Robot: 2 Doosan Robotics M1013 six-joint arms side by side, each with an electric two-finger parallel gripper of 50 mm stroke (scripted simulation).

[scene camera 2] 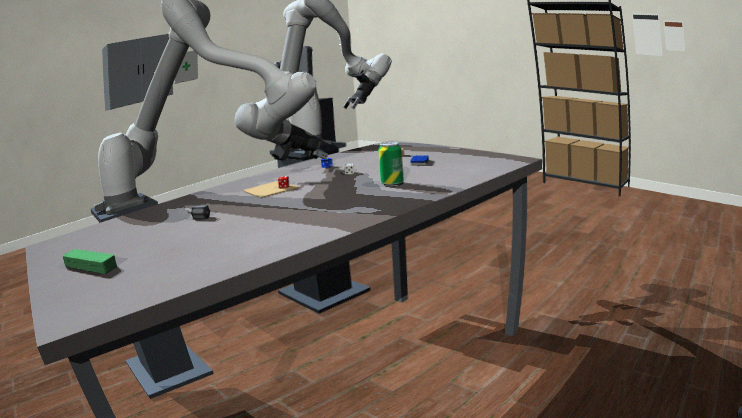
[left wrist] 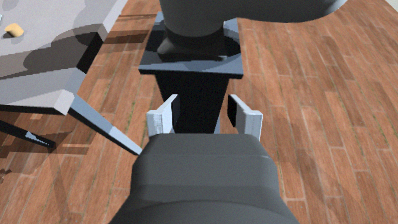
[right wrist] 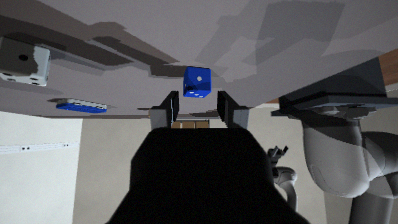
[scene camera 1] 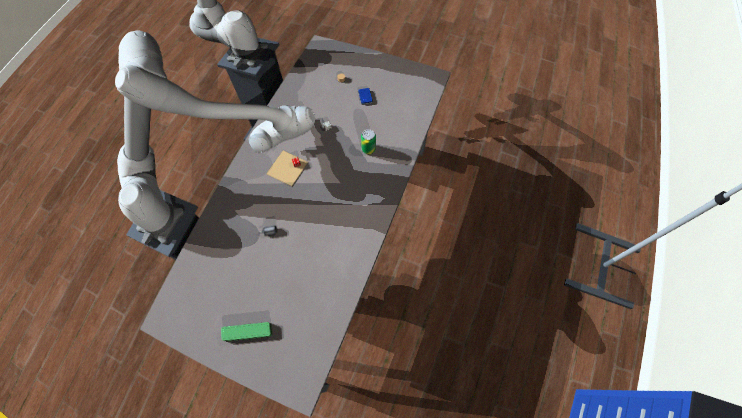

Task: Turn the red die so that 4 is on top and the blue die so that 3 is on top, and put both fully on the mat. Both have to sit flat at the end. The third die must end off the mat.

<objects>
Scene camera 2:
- green block: 97, 262
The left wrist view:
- my left gripper: 203, 104
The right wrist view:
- my right gripper: 198, 100
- blue die: 196, 81
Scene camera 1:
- tan mat: 283, 169
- green block: 258, 330
</objects>
